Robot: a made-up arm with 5 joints.
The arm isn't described. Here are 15 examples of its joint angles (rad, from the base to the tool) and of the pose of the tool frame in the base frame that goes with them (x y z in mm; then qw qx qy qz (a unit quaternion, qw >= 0)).
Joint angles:
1: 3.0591 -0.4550 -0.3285 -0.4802 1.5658
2: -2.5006 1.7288 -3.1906 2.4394 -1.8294
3: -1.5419 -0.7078 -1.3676 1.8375 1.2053
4: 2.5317 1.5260 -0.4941 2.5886 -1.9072
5: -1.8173 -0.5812 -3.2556 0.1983 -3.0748
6: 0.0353 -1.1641 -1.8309 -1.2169 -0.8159
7: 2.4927 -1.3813 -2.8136 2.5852 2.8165
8: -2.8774 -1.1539 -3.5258 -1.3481 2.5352
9: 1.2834 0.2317 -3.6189 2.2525 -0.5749
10: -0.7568 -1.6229 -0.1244 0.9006 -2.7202
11: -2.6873 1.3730 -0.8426 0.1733 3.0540
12: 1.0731 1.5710 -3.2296 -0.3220 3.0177
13: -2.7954 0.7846 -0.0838 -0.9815 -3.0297
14: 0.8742 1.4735 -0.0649 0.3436 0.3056
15: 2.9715 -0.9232 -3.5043 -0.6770 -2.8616
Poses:
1: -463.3 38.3 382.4 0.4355 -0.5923 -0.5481 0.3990
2: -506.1 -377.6 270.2 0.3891 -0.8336 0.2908 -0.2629
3: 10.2 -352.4 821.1 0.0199 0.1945 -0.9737 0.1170
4: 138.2 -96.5 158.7 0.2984 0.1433 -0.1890 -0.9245
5: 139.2 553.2 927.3 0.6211 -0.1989 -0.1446 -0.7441
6: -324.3 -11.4 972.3 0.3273 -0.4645 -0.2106 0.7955
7: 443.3 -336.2 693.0 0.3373 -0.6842 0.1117 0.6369
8: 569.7 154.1 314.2 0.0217 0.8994 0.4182 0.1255
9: -4.5 -15.3 1042.0 0.1864 -0.5047 -0.6756 -0.5040
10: 262.6 -248.0 607.3 0.4051 0.5066 0.7580 -0.0686
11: -48.5 -23.7 -176.2 0.0628 -0.9045 -0.2512 -0.3389
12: 340.9 627.5 615.2 0.7438 -0.3090 0.4531 0.3821
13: -43.1 -15.5 18.1 0.0318 0.9834 0.1157 -0.1362
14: -223.9 -267.7 144.8 0.4274 0.6145 0.1796 -0.6384
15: 664.9 -114.2 475.2 0.0305 -0.8103 0.1855 -0.5550
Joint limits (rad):
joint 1: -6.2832..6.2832
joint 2: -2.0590..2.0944
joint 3: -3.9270..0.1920
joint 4: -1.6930..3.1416
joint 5: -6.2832..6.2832
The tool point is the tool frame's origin. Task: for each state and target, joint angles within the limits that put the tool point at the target. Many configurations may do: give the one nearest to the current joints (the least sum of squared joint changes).
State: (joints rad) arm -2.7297 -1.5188 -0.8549 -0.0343 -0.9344
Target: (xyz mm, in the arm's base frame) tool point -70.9 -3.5 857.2
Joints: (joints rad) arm -3.0923 -1.9794 -0.2910 -0.3705 -0.9344
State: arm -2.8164 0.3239 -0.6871 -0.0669 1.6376
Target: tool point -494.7 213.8 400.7
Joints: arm -3.5495 -0.1998 -0.6555 -0.2478 1.6376
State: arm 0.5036 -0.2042 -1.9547 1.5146 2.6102
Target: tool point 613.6 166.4 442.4
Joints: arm 0.2648 0.3317 -1.6238 1.4831 2.6102
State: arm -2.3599 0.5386 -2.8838 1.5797 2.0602
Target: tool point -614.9 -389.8 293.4
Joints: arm -2.5766 1.1953 -2.4723 1.5248 2.0602
